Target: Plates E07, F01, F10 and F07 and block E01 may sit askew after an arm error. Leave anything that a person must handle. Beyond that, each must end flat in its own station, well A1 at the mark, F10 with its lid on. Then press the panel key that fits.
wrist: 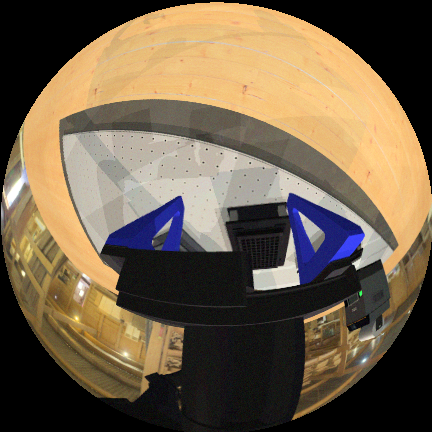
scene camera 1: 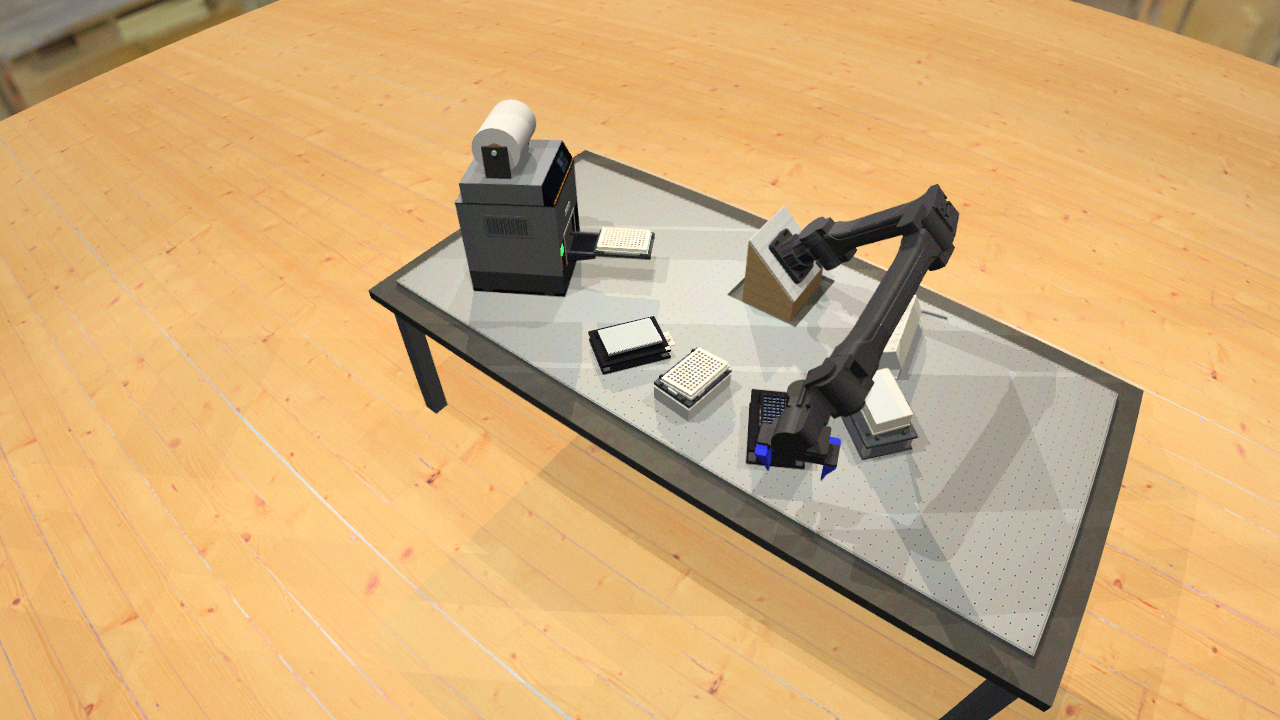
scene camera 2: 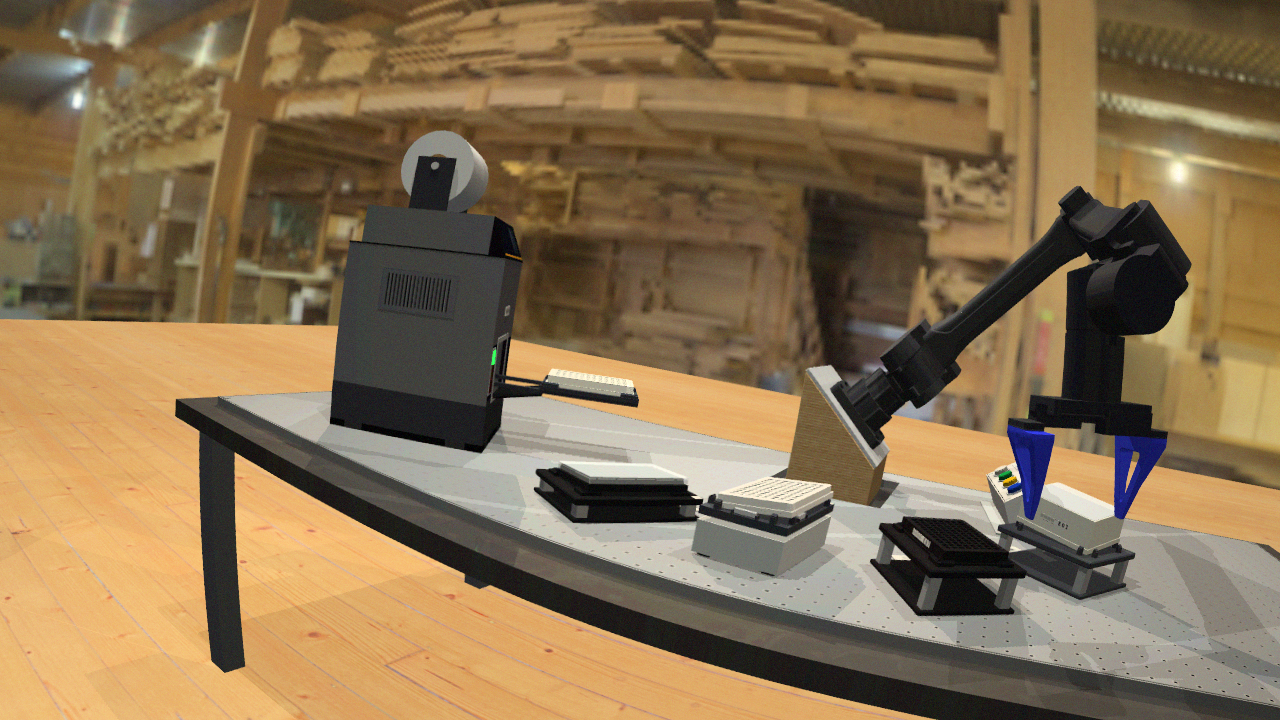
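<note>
My gripper (scene camera 1: pixel 795 469) (scene camera 2: pixel 1075 517) (wrist: pixel 236 198) is open and empty, pointing down above the table by the black station. A black plate (scene camera 1: pixel 773 407) (scene camera 2: pixel 953 539) (wrist: pixel 262 250) sits on that station; I cannot tell if it is flat. A white block (scene camera 1: pixel 886 402) (scene camera 2: pixel 1071 512) on a dark grey stand shows behind the fingers in scene view 2. A cream plate (scene camera 1: pixel 695 373) (scene camera 2: pixel 774 495) rests tilted on a light grey station. A white-topped plate (scene camera 1: pixel 629 337) (scene camera 2: pixel 623 473) lies on a low black station. Another cream plate (scene camera 1: pixel 624 240) (scene camera 2: pixel 590 382) lies on the machine's tray. Plate labels are unreadable.
The key panel (scene camera 1: pixel 902 340) (scene camera 2: pixel 1001 499) stands behind the white block, partly hidden by the arm; green, yellow and blue keys show in scene view 2. The dark machine (scene camera 1: pixel 514 241) (scene camera 2: pixel 420 340) with a white roll stands far left. The arm's wooden base (scene camera 1: pixel 768 282) (scene camera 2: pixel 823 447) is at the back.
</note>
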